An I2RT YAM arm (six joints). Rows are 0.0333 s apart.
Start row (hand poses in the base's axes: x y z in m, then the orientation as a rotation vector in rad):
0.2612, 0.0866, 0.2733, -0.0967, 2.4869, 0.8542
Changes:
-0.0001, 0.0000, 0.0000, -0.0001, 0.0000, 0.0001
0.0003, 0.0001, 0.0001, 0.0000, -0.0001, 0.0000
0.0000, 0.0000, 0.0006, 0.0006, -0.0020, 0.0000
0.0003, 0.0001, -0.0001, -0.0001, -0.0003, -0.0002
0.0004, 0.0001, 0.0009, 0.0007, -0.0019, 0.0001
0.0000, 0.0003, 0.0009, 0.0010, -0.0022, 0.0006
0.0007, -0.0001, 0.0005, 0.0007, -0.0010, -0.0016
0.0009, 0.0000, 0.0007, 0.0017, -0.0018, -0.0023
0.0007, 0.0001, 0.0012, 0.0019, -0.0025, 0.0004
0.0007, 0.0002, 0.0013, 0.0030, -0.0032, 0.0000
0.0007, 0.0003, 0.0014, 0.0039, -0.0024, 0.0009
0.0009, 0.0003, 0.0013, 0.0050, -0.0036, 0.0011
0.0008, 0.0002, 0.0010, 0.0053, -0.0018, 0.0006
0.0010, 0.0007, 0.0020, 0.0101, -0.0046, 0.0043
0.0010, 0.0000, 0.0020, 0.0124, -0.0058, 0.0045
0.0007, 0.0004, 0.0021, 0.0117, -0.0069, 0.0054
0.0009, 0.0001, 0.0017, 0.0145, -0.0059, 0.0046
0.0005, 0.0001, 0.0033, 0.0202, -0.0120, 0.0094
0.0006, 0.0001, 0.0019, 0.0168, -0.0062, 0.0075
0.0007, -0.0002, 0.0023, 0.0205, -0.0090, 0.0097
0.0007, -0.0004, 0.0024, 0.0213, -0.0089, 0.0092
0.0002, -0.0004, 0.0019, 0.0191, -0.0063, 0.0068
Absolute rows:
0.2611, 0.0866, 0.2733, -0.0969, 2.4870, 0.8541
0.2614, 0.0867, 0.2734, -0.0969, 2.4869, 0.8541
0.2614, 0.0867, 0.2740, -0.0975, 2.4848, 0.8543
0.2617, 0.0868, 0.2739, -0.0974, 2.4845, 0.8540
0.2621, 0.0869, 0.2748, -0.0981, 2.4824, 0.8544
0.2621, 0.0872, 0.2757, -0.0994, 2.4800, 0.8553
0.2628, 0.0871, 0.2762, -0.0976, 2.4785, 0.8552
0.2637, 0.0871, 0.2769, -0.0949, 2.4757, 0.8559
0.2644, 0.0872, 0.2781, -0.0957, 2.4726, 0.8578
0.2651, 0.0874, 0.2794, -0.0959, 2.4683, 0.8607
0.2658, 0.0877, 0.2808, -0.0966, 2.4644, 0.8653
0.2667, 0.0880, 0.2821, -0.0977, 2.4589, 0.8710
0.2675, 0.0882, 0.2831, -0.0973, 2.4549, 0.8773
0.2685, 0.0889, 0.2851, -0.1009, 2.4466, 0.8903
0.2695, 0.0889, 0.2871, -0.1044, 2.4361, 0.9058
0.2702, 0.0893, 0.2892, -0.1097, 2.4250, 0.9205
0.2711, 0.0894, 0.2909, -0.1126, 2.4132, 0.9384
0.2716, 0.0895, 0.2942, -0.1219, 2.3936, 0.9634
0.2722, 0.0896, 0.2961, -0.1275, 2.3805, 0.9850
0.2729, 0.0894, 0.2984, -0.1357, 2.3631, 1.0110
0.2736, 0.0890, 0.3008, -0.1429, 2.3450, 1.0375
0.2738, 0.0886, 0.3027, -0.1468, 2.3298, 1.0609

